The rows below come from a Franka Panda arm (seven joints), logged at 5 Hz.
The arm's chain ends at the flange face. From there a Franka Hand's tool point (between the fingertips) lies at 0.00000 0.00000 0.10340 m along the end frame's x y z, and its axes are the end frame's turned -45 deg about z.
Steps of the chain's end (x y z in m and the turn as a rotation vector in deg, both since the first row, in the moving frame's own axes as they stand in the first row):
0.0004 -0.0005 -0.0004 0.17 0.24 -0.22
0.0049 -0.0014 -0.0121 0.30 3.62 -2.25
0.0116 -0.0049 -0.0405 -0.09 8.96 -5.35
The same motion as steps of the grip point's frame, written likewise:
0.0012 0.0000 -0.0004 -0.05 0.29 -0.22
0.0095 0.0066 -0.0123 -2.35 2.77 -2.25
0.0235 0.0157 -0.0418 -6.40 6.27 -5.35

